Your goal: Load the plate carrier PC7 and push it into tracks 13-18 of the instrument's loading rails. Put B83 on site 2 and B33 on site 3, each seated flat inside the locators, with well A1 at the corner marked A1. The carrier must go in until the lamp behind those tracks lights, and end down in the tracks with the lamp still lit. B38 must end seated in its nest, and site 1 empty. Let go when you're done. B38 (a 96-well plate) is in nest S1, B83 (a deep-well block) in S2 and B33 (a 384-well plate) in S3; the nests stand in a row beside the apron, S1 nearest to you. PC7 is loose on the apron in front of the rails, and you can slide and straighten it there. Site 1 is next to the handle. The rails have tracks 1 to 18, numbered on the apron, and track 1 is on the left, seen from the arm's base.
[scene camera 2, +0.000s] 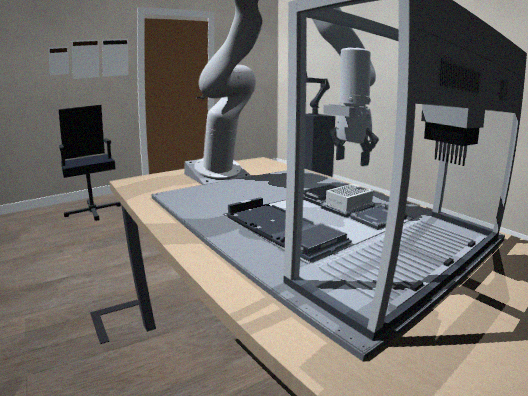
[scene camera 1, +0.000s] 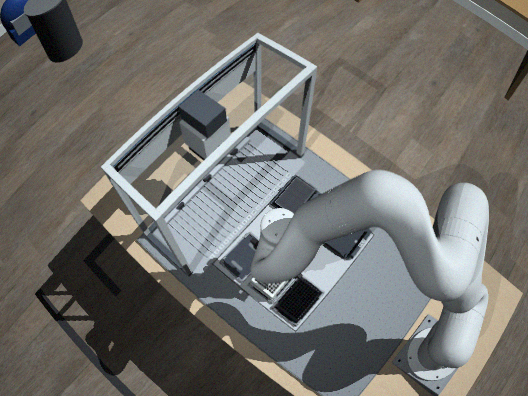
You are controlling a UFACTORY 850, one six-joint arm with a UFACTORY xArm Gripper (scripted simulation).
Scene:
plate carrier PC7: scene camera 2; scene camera 1
same spot on plate carrier PC7: (scene camera 1: 345,245) = (scene camera 2: 263,209)

